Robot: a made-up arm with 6 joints. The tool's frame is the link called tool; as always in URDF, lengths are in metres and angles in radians. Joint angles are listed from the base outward. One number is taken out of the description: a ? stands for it. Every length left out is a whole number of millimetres.
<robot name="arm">
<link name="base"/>
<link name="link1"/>
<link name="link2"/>
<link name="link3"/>
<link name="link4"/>
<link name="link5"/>
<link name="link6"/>
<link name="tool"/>
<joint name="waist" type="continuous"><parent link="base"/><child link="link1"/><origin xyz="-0.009 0.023 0.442"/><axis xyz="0 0 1"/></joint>
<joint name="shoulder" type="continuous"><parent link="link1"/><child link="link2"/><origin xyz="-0.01 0.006 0" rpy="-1.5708 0 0"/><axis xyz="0 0 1"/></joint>
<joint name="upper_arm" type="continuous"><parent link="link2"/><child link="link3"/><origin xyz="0.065 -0.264 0"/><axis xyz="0 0 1"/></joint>
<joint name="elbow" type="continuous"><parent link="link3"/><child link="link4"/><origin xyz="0.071 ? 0" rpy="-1.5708 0 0"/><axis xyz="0 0 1"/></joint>
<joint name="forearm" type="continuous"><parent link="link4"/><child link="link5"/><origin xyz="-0.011 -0.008 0" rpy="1.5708 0 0"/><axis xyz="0 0 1"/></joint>
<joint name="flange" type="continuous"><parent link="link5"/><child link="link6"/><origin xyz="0.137 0.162 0" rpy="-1.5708 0 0"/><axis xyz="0 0 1"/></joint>
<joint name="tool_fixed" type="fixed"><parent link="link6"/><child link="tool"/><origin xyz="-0.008 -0.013 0"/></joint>
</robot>
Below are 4 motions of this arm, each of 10 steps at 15 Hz.
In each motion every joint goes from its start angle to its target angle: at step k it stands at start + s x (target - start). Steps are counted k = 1, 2, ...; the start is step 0. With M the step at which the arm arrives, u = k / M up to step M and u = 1 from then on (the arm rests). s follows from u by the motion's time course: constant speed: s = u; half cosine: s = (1 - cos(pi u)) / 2; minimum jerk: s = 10 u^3 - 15 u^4 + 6 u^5.
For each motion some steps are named. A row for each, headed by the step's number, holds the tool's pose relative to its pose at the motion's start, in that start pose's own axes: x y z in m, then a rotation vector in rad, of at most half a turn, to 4 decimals.
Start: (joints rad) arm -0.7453 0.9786 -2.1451 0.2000 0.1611 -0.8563
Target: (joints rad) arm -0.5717 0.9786 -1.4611 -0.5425 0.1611 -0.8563
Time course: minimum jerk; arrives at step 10
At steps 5, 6, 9, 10:
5: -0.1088 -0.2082 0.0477 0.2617 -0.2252 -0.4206
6: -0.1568 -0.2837 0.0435 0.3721 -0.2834 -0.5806
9: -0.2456 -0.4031 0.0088 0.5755 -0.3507 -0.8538
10: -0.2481 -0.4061 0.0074 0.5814 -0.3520 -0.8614

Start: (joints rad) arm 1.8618 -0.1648 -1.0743 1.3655 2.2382 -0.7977
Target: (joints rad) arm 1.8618 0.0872 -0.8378 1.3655 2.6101 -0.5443
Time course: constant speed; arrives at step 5
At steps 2, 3, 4, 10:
2: -0.0452 0.0517 0.0110 0.2232 -0.0502 0.2422
3: -0.0687 0.0718 0.0173 0.3389 -0.0779 0.3554
4: -0.0923 0.0884 0.0236 0.4574 -0.1074 0.4626
10: -0.1156 0.1016 0.0298 0.5788 -0.1389 0.5631

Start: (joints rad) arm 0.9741 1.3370 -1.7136 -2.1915 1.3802 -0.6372
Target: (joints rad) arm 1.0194 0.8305 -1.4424 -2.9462 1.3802 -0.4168
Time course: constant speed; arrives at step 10
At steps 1, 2, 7, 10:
1: -0.0309 0.0117 0.0060 -0.0588 -0.0586 0.0262
2: -0.0620 0.0226 0.0105 -0.1178 -0.1169 0.0515
7: -0.2168 0.0630 0.0097 -0.4175 -0.4037 0.1593
10: -0.3051 0.0750 -0.0078 -0.6009 -0.5711 0.2046

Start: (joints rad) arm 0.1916 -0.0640 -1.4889 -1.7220 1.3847 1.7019
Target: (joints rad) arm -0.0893 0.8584 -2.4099 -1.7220 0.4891 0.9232
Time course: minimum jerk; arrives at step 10
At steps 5, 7, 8, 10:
5: -0.0856 -0.1215 0.0392 0.3113 0.0086 -0.4053
7: -0.1661 -0.1629 0.0647 0.5218 0.0787 -0.6657
8: -0.1935 -0.1682 0.0716 0.5865 0.1115 -0.7436
10: -0.2089 -0.1695 0.0751 0.6218 0.1319 -0.7856

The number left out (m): 0.427
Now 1 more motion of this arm.
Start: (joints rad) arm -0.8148 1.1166 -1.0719 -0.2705 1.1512 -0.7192
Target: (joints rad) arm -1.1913 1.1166 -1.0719 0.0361 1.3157 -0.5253
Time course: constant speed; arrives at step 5
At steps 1, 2, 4, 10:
1: -0.0087 -0.0002 0.0072 0.1177 0.0572 0.0893
2: -0.0162 -0.0013 0.0135 0.2390 0.1111 0.1740
4: -0.0283 -0.0053 0.0225 0.4917 0.2091 0.3282
10: -0.0334 -0.0075 0.0250 0.6226 0.2536 0.3968

